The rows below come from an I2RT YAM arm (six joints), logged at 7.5 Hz.
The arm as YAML. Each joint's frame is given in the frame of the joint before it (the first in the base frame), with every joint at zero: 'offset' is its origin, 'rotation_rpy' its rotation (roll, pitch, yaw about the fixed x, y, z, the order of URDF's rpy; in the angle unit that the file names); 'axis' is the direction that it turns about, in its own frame. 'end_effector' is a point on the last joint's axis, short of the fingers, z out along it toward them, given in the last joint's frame.
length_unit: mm
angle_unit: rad
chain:
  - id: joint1
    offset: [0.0, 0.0, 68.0]
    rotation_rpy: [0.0, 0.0, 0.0]
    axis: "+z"
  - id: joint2
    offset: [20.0, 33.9, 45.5]
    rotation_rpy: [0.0, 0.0, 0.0]
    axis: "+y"
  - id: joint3
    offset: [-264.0, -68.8, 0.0]
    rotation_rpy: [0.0, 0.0, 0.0]
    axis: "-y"
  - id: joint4
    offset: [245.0, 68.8, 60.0]
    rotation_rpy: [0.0, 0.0, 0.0]
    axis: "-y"
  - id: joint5
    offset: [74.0, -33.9, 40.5]
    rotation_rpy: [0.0, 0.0, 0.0]
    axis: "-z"
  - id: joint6
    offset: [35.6, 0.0, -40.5]
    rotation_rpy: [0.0, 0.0, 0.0]
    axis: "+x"
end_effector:
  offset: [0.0, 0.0, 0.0]
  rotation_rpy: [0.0, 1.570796, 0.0]
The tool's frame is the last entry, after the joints.
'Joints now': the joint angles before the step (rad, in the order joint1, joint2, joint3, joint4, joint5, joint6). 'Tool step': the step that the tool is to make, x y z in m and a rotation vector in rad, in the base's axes. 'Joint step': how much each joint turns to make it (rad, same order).
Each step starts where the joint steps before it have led.
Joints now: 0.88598 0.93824 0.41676 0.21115 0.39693 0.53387
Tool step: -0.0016 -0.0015 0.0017 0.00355 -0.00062 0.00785
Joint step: 0.00015 -0.01659 -0.00011 -0.01307 -0.00787 -0.00071
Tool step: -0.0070 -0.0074 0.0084 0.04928 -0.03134 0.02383
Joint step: -0.00048 -0.07784 -0.01441 -0.00542 -0.02527 -0.00003
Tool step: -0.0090 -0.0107 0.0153 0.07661 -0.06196 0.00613
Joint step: -0.00004 -0.10625 -0.00736 -0.00009 -0.00614 -0.00078
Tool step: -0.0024 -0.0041 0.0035 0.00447 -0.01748 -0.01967
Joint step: -0.00027 -0.03074 -0.00014 -0.01304 0.02071 -0.00843
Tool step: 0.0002 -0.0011 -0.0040 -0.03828 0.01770 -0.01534
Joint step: -0.00208 0.00068 -0.00016 -0.03656 0.01470 -0.00912
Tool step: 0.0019 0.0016 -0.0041 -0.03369 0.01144 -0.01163
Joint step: -0.00002 0.02093 0.00003 -0.00809 0.01371 -0.01107
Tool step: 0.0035 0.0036 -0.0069 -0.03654 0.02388 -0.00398
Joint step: -0.00171 0.04024 -0.00112 -0.00023 0.00326 -0.00454
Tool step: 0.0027 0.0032 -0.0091 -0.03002 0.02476 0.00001
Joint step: -0.00031 0.03864 -0.01070 0.01046 -0.00031 -0.00008
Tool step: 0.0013 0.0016 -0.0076 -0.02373 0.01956 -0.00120
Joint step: 0.00033 0.02531 -0.01114 0.00551 0.00146 0.00048
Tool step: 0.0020 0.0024 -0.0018 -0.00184 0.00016 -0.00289
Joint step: 0.00051 0.02316 -0.00015 0.02177 0.00356 0.00005
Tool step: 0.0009 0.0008 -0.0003 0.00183 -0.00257 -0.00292
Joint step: -0.00054 0.00825 -0.00011 0.01143 0.00252 -0.00006
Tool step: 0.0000 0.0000 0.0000 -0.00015 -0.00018 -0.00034
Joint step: 0.00008 0.00004 -0.00001 0.00009 0.00047 -0.00010
